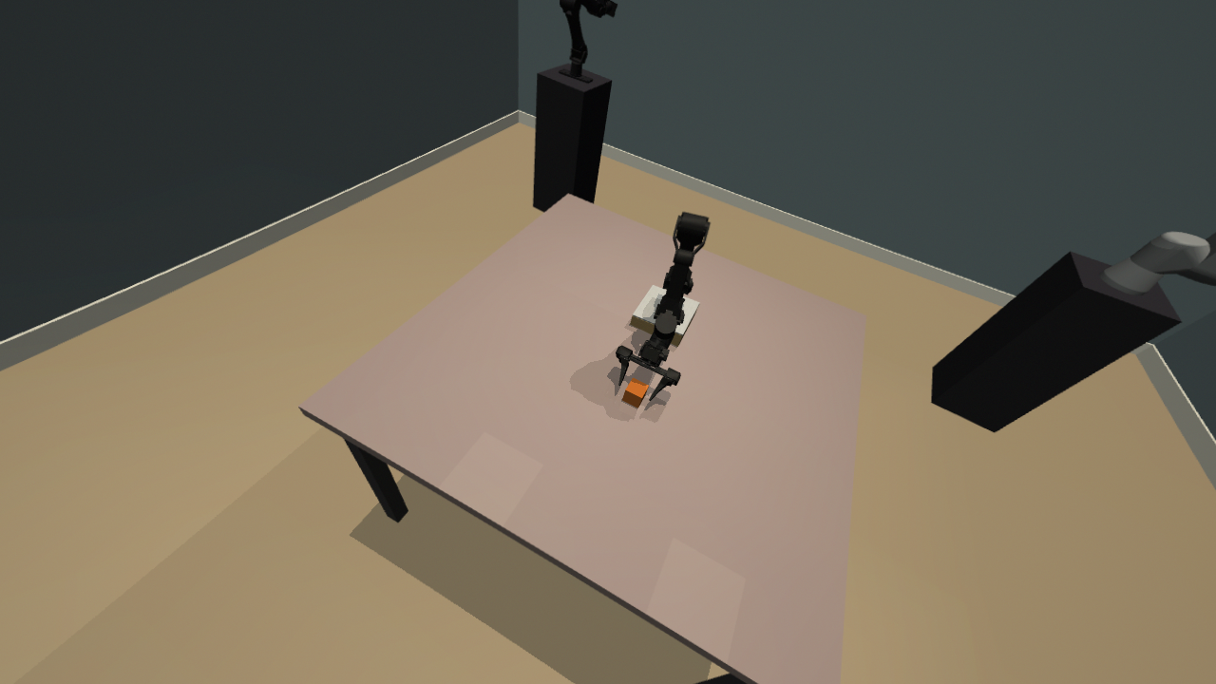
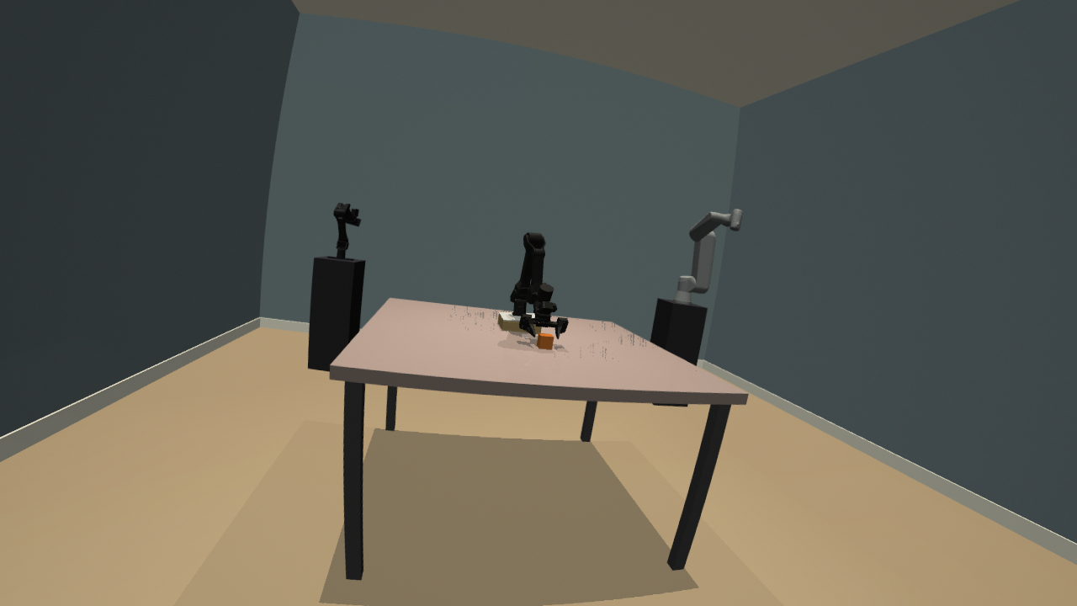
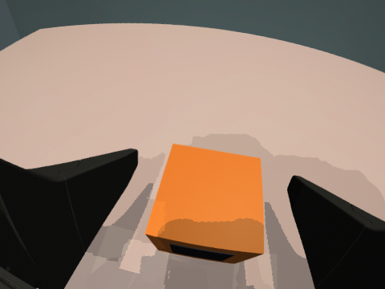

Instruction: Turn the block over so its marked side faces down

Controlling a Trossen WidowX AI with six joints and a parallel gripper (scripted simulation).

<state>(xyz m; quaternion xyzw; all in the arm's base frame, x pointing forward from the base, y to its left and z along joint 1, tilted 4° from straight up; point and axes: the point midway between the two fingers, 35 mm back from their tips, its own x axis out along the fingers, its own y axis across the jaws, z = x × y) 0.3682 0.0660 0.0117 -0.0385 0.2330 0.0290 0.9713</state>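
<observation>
The orange block is 3 cm behind my gripper tip and 2 cm below it.
</observation>
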